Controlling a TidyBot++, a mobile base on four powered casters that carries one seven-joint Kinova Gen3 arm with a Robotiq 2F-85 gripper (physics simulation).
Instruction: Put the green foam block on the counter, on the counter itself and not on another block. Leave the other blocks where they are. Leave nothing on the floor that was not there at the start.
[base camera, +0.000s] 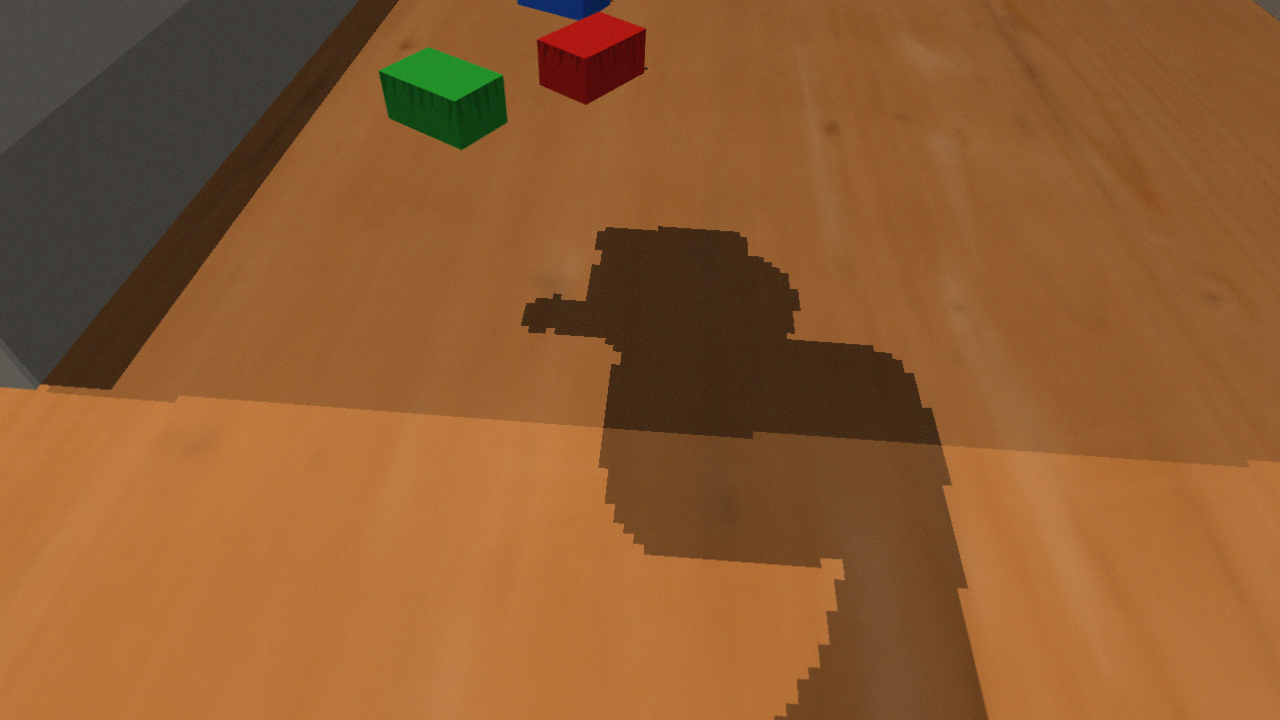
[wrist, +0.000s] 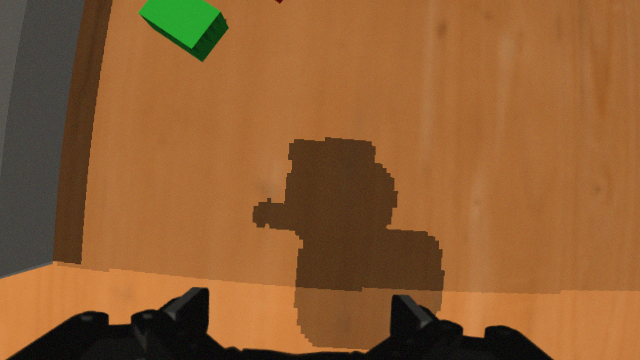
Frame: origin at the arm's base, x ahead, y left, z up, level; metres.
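Seen in the pictures: gripper, fingertip midpoint: (wrist: 300, 312).
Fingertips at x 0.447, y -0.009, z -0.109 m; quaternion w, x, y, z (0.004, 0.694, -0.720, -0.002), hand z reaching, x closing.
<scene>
Offsets run from my fingertips to a thing's middle. "pt": to the spot under its first point. Level surfaces: height alone.
The green foam block {0.264 m down, 0.281 m ahead, 0.162 m left} (base camera: 443, 96) (wrist: 183, 22) lies on the wooden floor, near the foot of the grey cabinet. In the wrist view it is at the top left, cut by the frame's edge. My gripper (wrist: 300, 312) is open, its two fingertips wide apart at the bottom of the wrist view. It hangs over the floor, apart from the green block, which lies ahead and to the left of it. The top of the counter does not show in either view.
A red block {0.264 m down, 0.370 m ahead, 0.034 m left} (base camera: 590, 58) lies on the floor right of the green one, and part of a blue block {pt 0.276 m down, 0.519 m ahead, 0.069 m left} (base camera: 565, 7) shows behind it. The grey cabinet side {pt 0.250 m down, 0.132 m ahead, 0.342 m left} (base camera: 161, 170) (wrist: 35, 140) stands along the left. The arm's shadow falls on the floor {0.287 m down} (base camera: 313, 555) (wrist: 175, 200).
</scene>
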